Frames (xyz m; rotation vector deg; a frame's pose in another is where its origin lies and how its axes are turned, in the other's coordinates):
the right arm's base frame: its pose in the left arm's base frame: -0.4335 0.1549 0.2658 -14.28 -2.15 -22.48
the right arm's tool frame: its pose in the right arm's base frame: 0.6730 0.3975 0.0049 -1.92 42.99 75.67
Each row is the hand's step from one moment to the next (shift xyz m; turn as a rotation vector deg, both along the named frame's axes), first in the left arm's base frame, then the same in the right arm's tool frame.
Working: the left arm's base frame: its pose in the right arm's tool frame: -0.1254 0.0073 -0.4719 6.00 -48.00 -48.59

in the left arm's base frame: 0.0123 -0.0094 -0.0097 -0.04 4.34 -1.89
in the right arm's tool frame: 0.0054 -0.0172 -0.0028 3.99 2.52 0.40
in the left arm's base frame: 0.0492 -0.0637 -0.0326 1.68 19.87 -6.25
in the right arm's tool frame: 0.0012 -0.0851 -0.0174 17.28 10.81 4.63
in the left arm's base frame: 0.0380 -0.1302 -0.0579 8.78 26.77 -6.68
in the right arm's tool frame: -0.0267 -0.1281 -0.0680 24.49 10.42 11.41
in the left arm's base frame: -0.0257 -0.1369 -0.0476 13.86 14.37 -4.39
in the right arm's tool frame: -0.0616 -0.0858 -0.1026 17.09 -0.99 11.18
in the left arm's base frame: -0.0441 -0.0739 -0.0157 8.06 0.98 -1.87
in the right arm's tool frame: -0.0514 -0.0228 -0.0670 4.89 -5.40 4.04
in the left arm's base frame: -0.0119 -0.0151 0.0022 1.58 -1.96 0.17
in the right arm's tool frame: -0.0153 -0.0014 -0.0118 -0.75 -2.39 0.31
